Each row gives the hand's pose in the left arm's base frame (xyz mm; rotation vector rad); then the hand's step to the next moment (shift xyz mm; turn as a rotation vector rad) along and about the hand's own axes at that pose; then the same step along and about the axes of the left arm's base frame.
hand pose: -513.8 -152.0 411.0 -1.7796 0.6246 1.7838
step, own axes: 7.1 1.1 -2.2 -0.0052 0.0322 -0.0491
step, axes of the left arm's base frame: 1.0 -1.9 -7.2 0.0153 -0.0569 0.0026
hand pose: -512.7 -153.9 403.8 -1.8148 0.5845 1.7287
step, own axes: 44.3 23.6 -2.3 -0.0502 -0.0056 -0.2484
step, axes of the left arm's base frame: -10.5 -16.2 -46.4 0.1865 -0.1632 0.0534
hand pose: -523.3 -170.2 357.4 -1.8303 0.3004 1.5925
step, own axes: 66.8 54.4 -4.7 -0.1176 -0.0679 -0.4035
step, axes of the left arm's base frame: -13.0 -26.1 -81.2 0.3290 -0.2308 0.1405
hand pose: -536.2 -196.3 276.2 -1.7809 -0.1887 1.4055
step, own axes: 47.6 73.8 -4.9 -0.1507 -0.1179 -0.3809
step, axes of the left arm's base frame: -5.4 -22.1 -85.0 0.3158 -0.2064 0.1983
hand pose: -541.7 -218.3 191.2 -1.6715 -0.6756 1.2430
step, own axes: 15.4 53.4 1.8 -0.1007 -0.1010 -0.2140
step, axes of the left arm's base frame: -1.3 -9.5 -54.8 0.1751 -0.1144 0.1496
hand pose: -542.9 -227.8 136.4 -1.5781 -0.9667 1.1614
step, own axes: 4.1 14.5 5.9 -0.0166 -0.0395 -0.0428
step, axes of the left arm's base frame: -3.7 1.3 -15.7 0.0346 -0.0144 0.0476
